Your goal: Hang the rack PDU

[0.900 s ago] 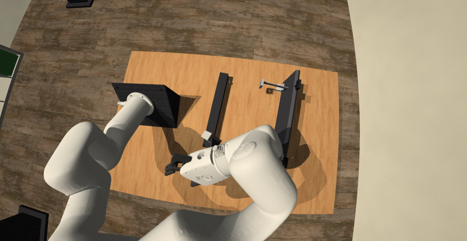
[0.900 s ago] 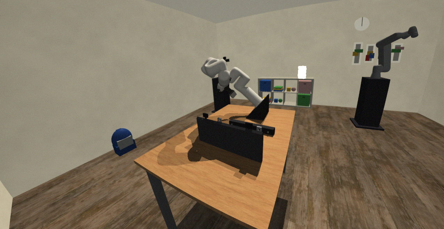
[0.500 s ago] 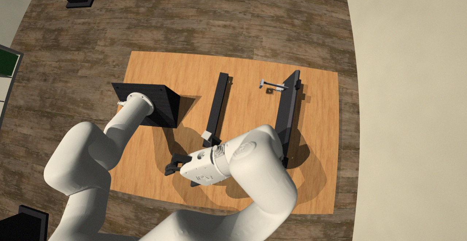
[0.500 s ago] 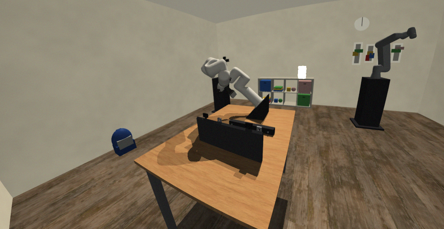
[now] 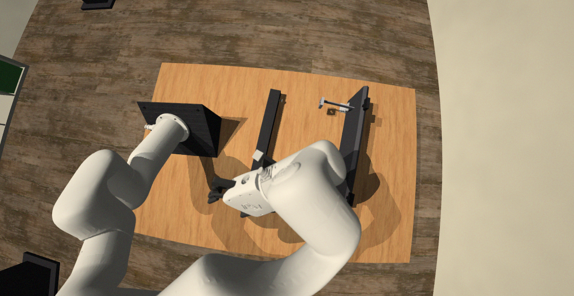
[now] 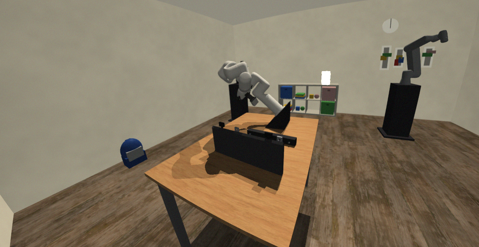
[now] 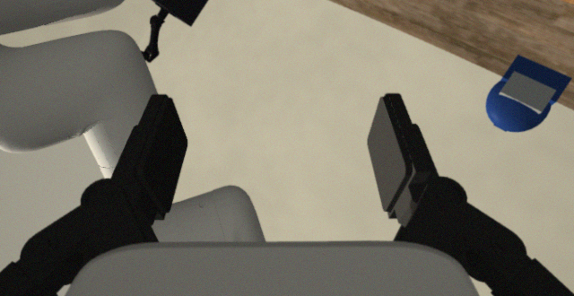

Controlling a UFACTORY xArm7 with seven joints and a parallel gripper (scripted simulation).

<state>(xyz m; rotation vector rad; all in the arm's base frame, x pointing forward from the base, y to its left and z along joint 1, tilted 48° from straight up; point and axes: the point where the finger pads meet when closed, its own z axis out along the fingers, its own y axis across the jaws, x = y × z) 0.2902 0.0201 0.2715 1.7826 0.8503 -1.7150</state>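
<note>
Right now the rack PDU is 50 mm ahead of my hand, 210 mm to the left of it and 270 mm below it. From my hand the other things lie so: upright panel 350 mm ahead, 170 mm to the left, 210 mm below.
</note>
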